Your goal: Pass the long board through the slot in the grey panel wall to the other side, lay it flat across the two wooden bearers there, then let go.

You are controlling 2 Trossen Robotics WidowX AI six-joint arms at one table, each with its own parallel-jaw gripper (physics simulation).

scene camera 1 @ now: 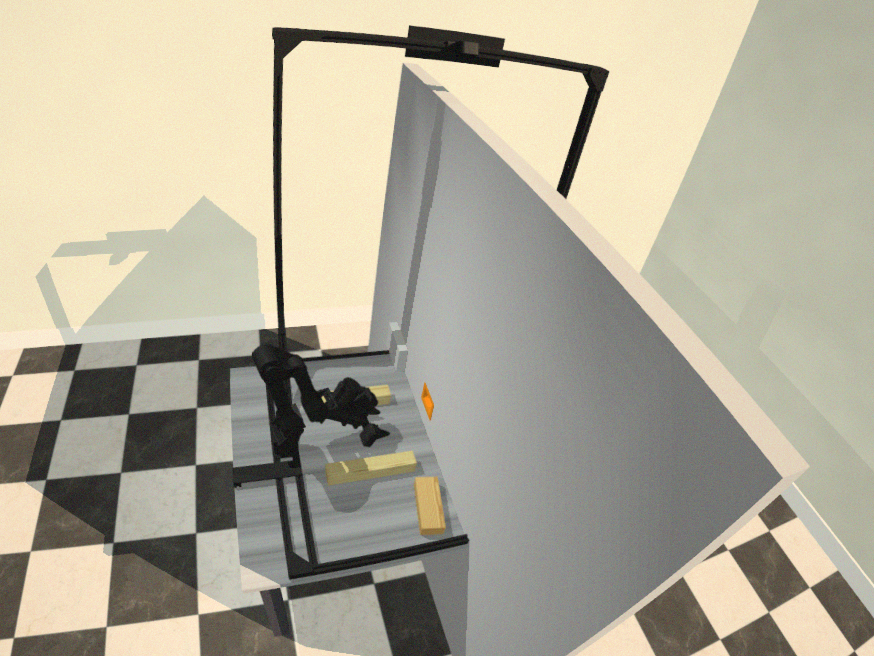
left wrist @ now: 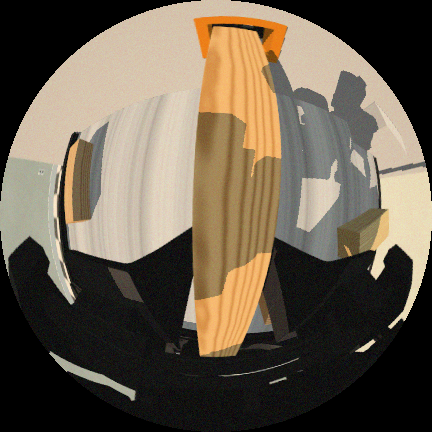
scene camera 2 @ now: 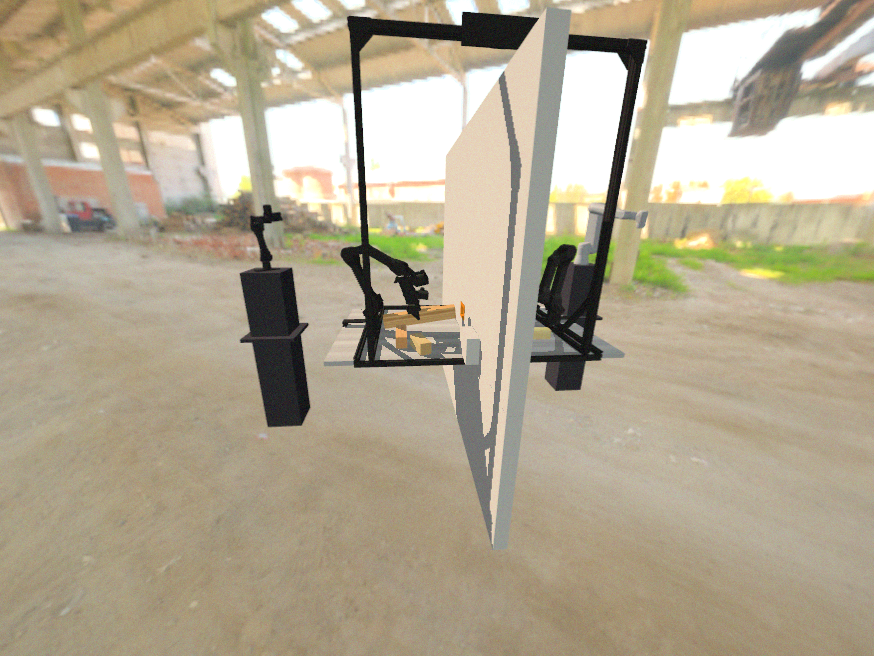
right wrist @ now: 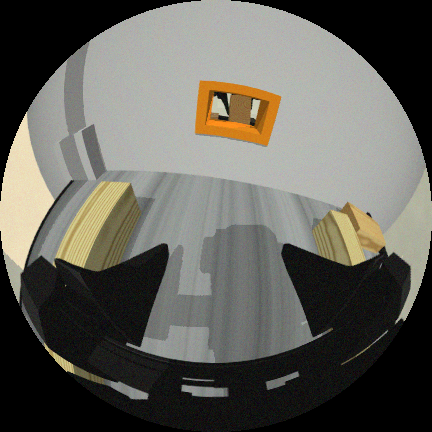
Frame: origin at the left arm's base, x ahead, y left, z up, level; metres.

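Seen in the pictures: left gripper, fingertip midpoint: [left wrist: 224,232] [scene camera 2: 418,318]; right gripper, fingertip midpoint: [scene camera 1: 384,423] [right wrist: 227,250]; left arm's base, origin of the base link: [left wrist: 198,348]; right arm's base, origin of the base link: [scene camera 1: 285,448] [scene camera 2: 552,322].
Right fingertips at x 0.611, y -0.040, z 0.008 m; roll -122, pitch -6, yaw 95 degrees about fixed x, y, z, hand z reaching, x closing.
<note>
Pixels of each thing's middle, then the offset from my right fingertips to it. "*": a spot on its surface instead.
- long board, body centre: [left wrist: 226,228] [right wrist: 234,112] [scene camera 2: 419,316] 0.046 m up, 0.384 m back, 0.009 m left
- orange-framed slot, surface spot: [right wrist: 201,110] * 0.070 m up, 0.127 m back, 0.044 m right
- light brown block, body centre: [right wrist: 365,230] [scene camera 1: 429,505] 0.008 m down, 0.055 m back, 0.293 m left
The long board [scene camera 2: 437,312] [left wrist: 235,175] [right wrist: 241,108] is held above the table, rising slightly towards the grey panel wall [scene camera 1: 529,317] [scene camera 2: 487,176] [right wrist: 150,100]. Its far end is at the orange-framed slot [scene camera 1: 427,403] [scene camera 2: 463,309] [left wrist: 200,37] [right wrist: 201,110]; whether it is inside I cannot tell. My left gripper [scene camera 2: 415,314] [left wrist: 224,232] is shut on the board. My right gripper [scene camera 1: 383,421] [right wrist: 227,250] is open and empty beyond the panel, between two pale wooden bearers: one bearer [scene camera 1: 381,394] [right wrist: 95,220], partly hidden by the arm in scene camera 1, and the other bearer [scene camera 1: 370,463] [right wrist: 345,235].
A light brown block [scene camera 1: 429,504] [right wrist: 365,230] lies beside one bearer, near the panel. On the left arm's side, wooden blocks stand below and beside the board, one block [scene camera 2: 401,336] and another block [scene camera 2: 421,344] [left wrist: 362,232]. A black frame [scene camera 1: 278,211] [scene camera 2: 360,141] surrounds the table.
</note>
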